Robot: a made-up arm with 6 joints. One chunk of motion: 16 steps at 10 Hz.
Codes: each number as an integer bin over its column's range. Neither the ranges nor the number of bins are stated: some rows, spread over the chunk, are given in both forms.
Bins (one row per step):
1: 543 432 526 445 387 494
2: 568 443 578 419 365 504
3: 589 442 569 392 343 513
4: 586 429 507 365 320 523
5: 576 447 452 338 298 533
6: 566 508 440 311 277 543
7: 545 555 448 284 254 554
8: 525 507 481 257 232 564
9: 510 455 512 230 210 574
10: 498 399 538 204 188 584
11: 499 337 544 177 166 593
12: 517 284 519 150 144 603
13: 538 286 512 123 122 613
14: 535 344 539 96 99 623
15: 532 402 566 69 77 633
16: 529 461 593 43 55 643
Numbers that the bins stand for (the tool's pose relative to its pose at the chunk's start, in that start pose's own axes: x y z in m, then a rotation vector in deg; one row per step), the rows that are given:
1: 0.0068 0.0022 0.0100 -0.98 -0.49 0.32
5: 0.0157 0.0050 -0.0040 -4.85 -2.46 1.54
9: -0.0022 0.0065 0.0074 -8.76 -4.40 2.81
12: -0.0003 -0.0260 0.0087 -11.65 -5.86 3.72
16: 0.0030 0.0077 0.0228 -15.52 -7.83 4.96
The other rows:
2: 0.0135 0.0043 0.0199 -1.92 -0.98 0.64
3: 0.0192 0.0041 0.0182 -2.90 -1.46 0.92
4: 0.0184 0.0016 0.0064 -3.88 -1.97 1.23
6: 0.0130 0.0166 -0.0063 -5.83 -2.92 1.85
7: 0.0073 0.0256 -0.0048 -6.80 -3.43 2.19
8: 0.0019 0.0164 0.0015 -7.78 -3.92 2.50
10: -0.0054 -0.0041 0.0123 -9.70 -4.89 3.12
11: -0.0051 -0.0159 0.0135 -10.67 -5.38 3.40
13: 0.0054 -0.0256 0.0074 -12.62 -6.35 4.03
14: 0.0046 -0.0146 0.0125 -13.60 -6.86 4.34
15: 0.0038 -0.0035 0.0176 -14.58 -7.35 4.65

